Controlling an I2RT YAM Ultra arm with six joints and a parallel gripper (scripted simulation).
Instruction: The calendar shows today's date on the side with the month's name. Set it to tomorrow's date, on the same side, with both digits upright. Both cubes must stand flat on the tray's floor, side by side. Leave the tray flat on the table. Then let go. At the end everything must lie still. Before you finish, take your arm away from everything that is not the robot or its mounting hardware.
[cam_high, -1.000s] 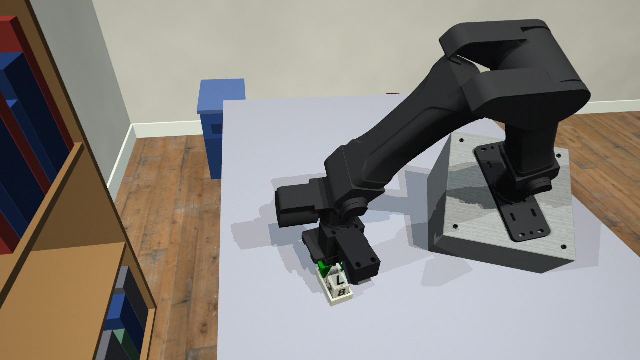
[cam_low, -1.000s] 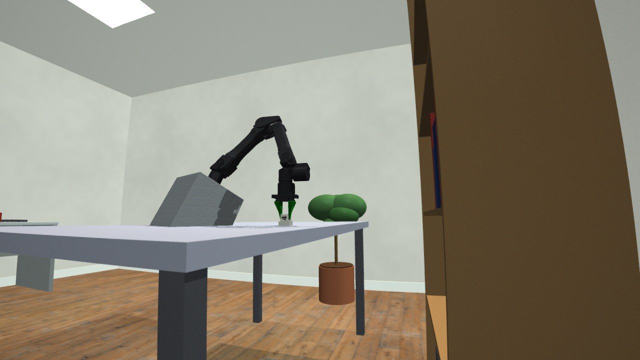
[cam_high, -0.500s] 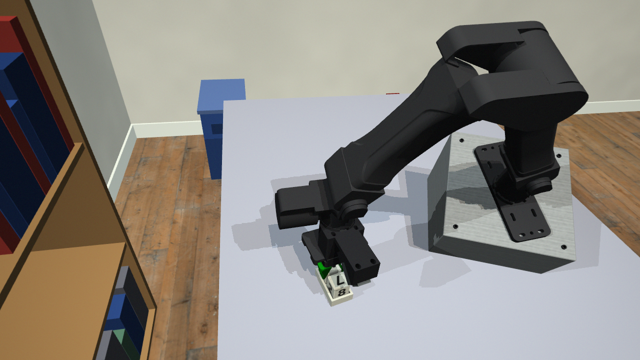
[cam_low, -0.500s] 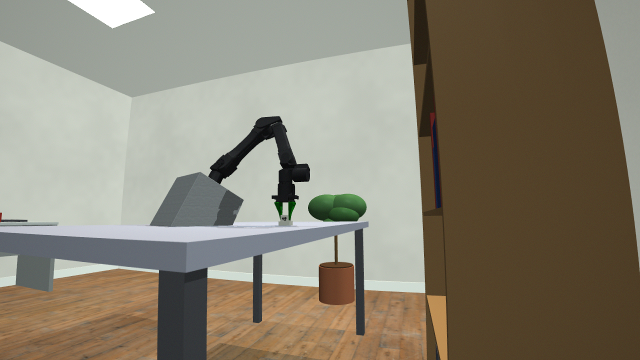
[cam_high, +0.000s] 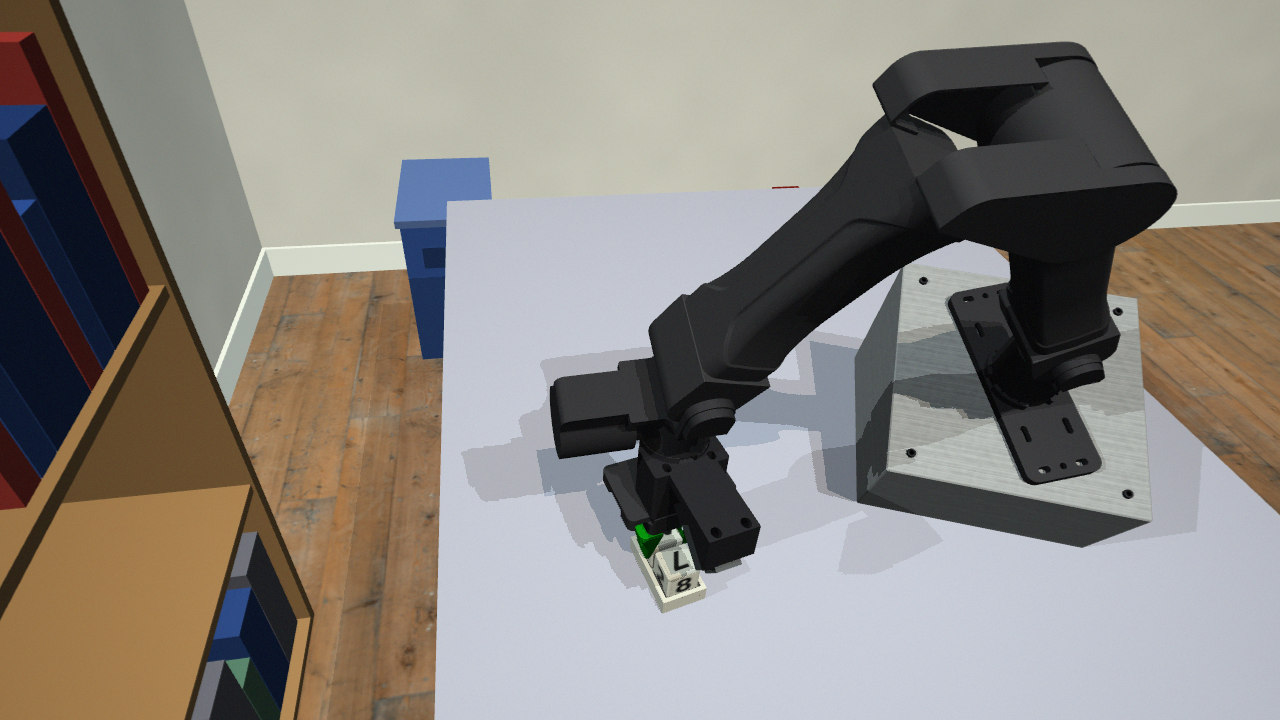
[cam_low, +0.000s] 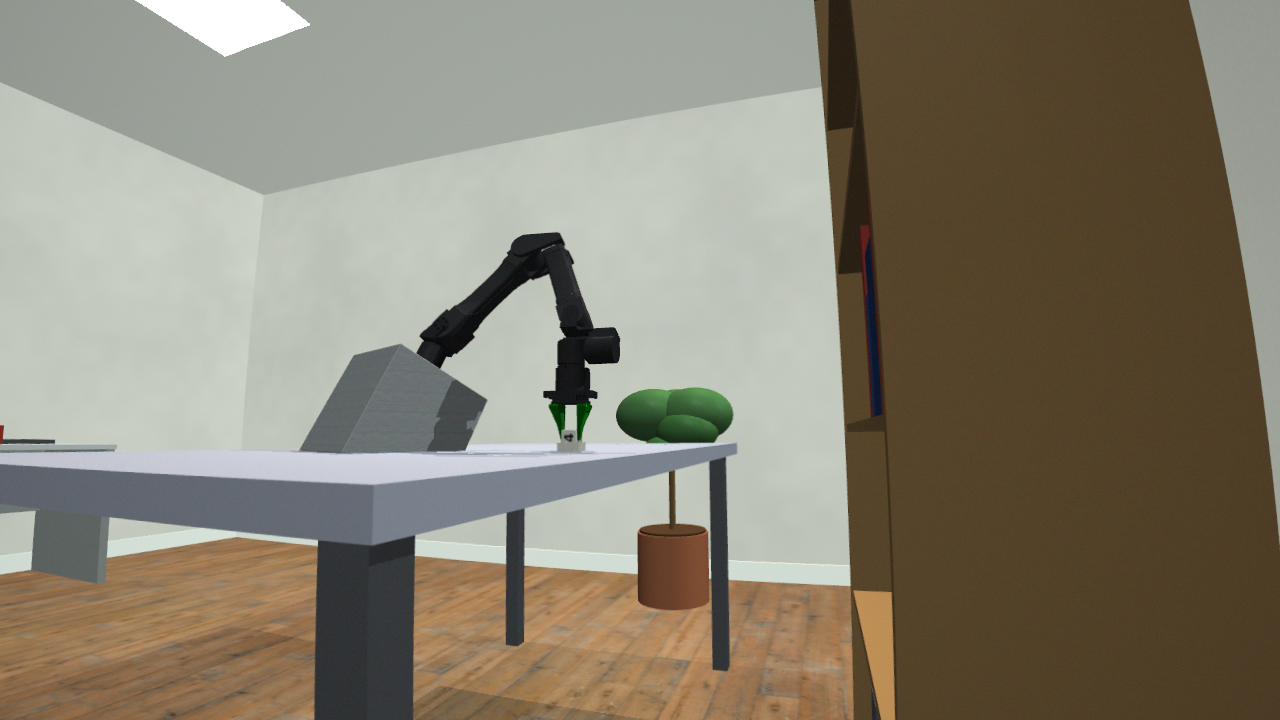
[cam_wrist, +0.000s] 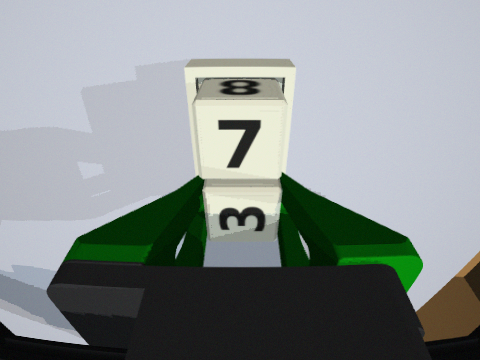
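The tray is 2 cm below my hand, 1 cm to the left of it and 1 cm behind it.
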